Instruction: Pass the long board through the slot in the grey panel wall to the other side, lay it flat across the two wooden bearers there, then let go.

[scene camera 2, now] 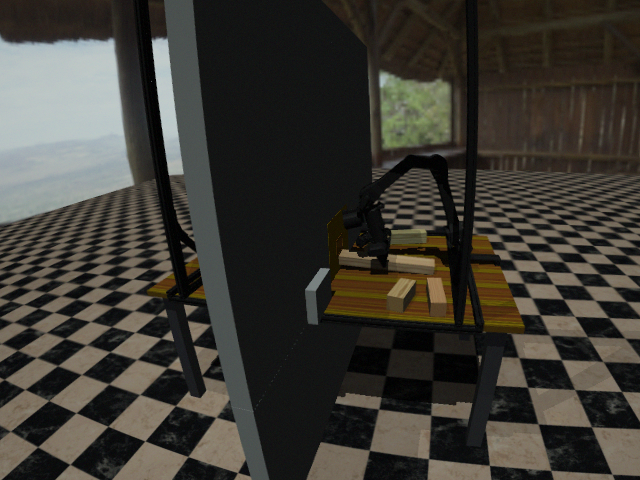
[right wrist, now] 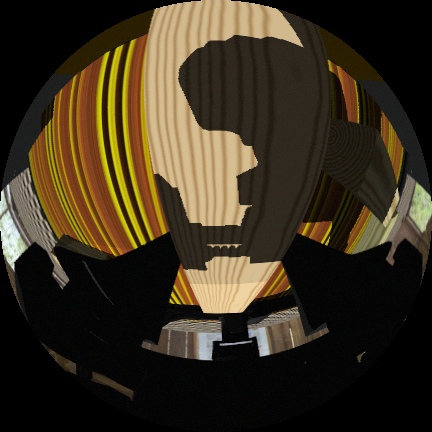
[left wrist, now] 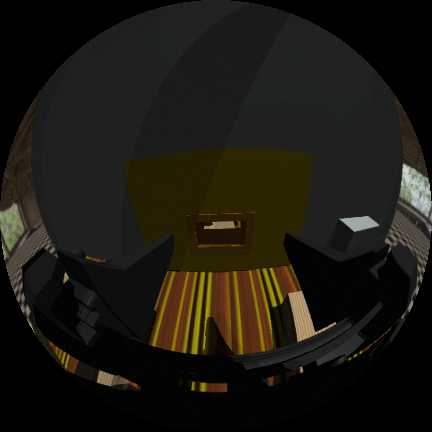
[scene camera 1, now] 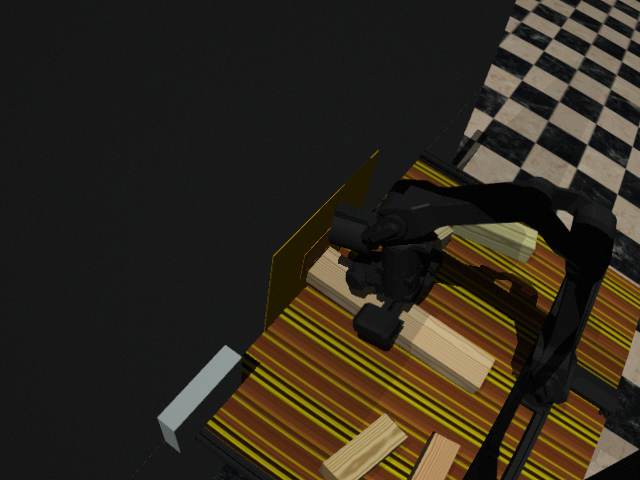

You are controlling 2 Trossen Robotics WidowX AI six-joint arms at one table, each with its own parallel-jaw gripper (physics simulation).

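Places are measured from the left arm's base along level axes (x ahead, y down, z left), in centimetres.
Pixels of known places: left gripper, fingertip midpoint: (left wrist: pixel 230 239); right gripper, fingertip midpoint: (scene camera 2: pixel 385 263) (right wrist: pixel 230 232) (scene camera 1: pixel 398 321); right arm's base, link origin: (right wrist: pixel 233 315) (scene camera 1: pixel 535 392).
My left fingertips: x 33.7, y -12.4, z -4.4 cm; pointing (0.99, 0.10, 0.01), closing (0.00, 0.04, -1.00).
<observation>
Ahead of a thing's pixels: the offset from my left fingertips to its top centre. "pt": to the spot under its first point.
The long board @(dx +31.5, dy +8.5, dz +1.4 cm) (scene camera 1: pixel 449 351) (scene camera 2: pixel 413 264) (right wrist: pixel 165 100) lies low over the striped table, one end at the slot's face. My right gripper (scene camera 1: pixel 382 302) (scene camera 2: pixel 379 258) (right wrist: pixel 230 232) is shut on it around mid-length. The grey panel wall (scene camera 1: pixel 155 155) (scene camera 2: pixel 284 155) (left wrist: pixel 340 125) carries a yellow plate @(pt dx +14.6, dy +3.2, dz -7.7 cm) (scene camera 1: pixel 289 273) (left wrist: pixel 270 185) around the slot. In the left wrist view the slot's brown frame (left wrist: pixel 191 237) is ahead, with pale wood visible through it. My left gripper (left wrist: pixel 230 239) is open and empty on that side. A wooden piece @(dx -11.7, dy +10.5, dz -10.2 cm) (left wrist: pixel 301 315), perhaps a bearer, stands by its right-hand finger; the other bearer is unclear.
Two short wooden blocks @(dx +38.8, dy +9.6, dz -21.4 cm) (scene camera 1: pixel 364 449) @(dx +48.8, dy +9.9, dz -20.7 cm) (scene camera 2: pixel 435 297) lie near the front table edge. A pale green block @(dx +36.7, dy +9.6, dz +31.1 cm) (scene camera 1: pixel 496 240) (scene camera 2: pixel 408 237) lies behind the long board. A light grey box (scene camera 1: pixel 199 384) (scene camera 2: pixel 316 297) (left wrist: pixel 359 224) juts from the wall.
</observation>
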